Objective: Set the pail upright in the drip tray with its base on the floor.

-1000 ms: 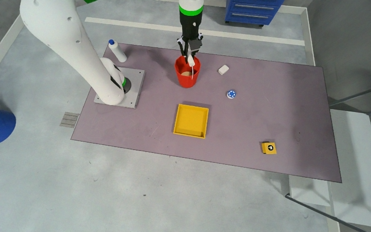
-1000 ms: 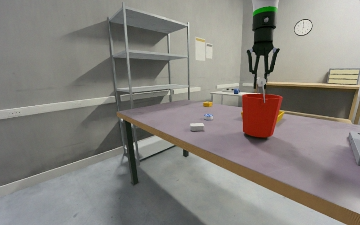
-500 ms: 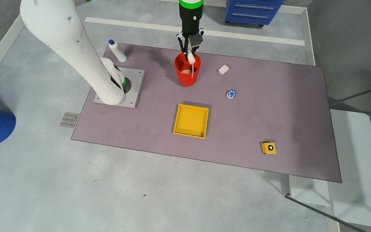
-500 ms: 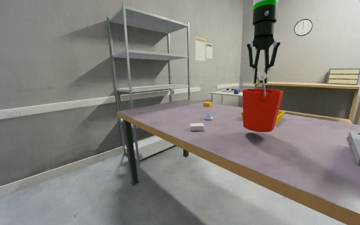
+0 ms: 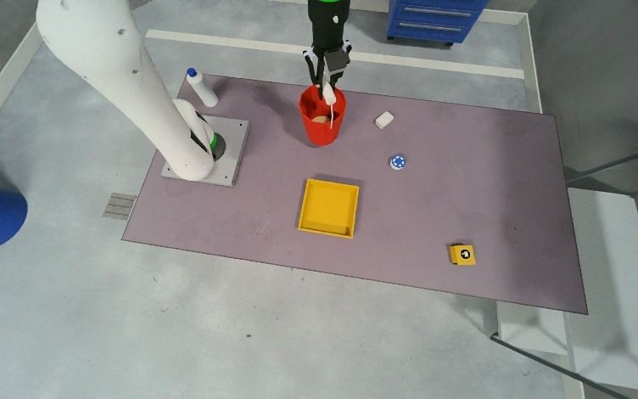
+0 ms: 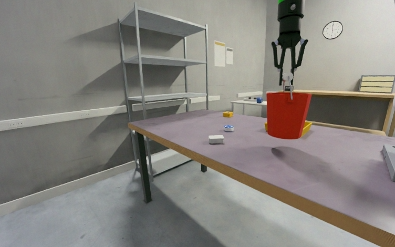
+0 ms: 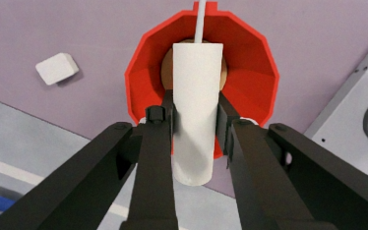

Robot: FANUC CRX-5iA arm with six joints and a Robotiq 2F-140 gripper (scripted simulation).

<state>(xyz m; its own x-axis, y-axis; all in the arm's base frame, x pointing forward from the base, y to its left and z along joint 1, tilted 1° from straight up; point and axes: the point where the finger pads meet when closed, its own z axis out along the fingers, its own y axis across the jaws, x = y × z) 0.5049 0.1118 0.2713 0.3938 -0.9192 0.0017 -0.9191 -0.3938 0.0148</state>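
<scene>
My gripper is now 1 cm past the red pail and 9 cm above it. Also, from my hand: white block (27 cm ahead, 12 cm to the left, 29 cm below); yellow drip tray (5 cm ahead, 33 cm to the right, 29 cm below); white handle grip (3 cm below).
</scene>
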